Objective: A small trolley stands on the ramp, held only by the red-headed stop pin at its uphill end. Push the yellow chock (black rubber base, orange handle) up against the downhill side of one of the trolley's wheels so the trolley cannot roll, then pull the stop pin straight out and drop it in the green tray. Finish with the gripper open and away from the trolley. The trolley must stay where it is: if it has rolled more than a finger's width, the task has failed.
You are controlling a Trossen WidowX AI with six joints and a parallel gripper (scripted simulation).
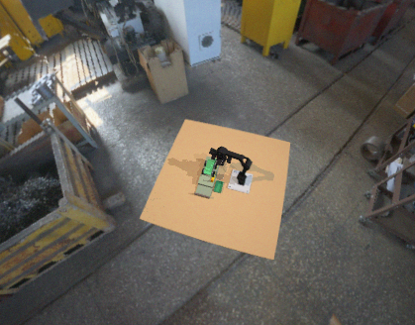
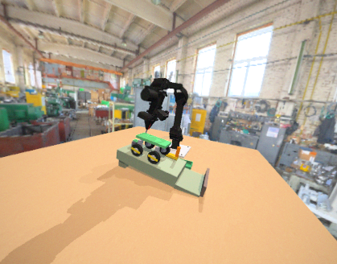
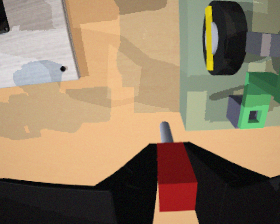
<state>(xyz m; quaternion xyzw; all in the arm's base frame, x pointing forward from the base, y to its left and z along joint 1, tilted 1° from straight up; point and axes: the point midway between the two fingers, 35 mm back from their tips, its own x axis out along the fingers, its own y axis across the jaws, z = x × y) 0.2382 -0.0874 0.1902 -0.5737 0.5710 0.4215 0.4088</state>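
Right now the green tray is 30 mm behind my gripper tip, 210 mm to the left of it and 180 mm below it. Round my gripper tip: yellow chock (40 mm ahead, 180 mm to the left, 80 mm below); then trolley (100 mm ahead, 90 mm to the left, 50 mm below); then stop pin (right at my gripper tip).
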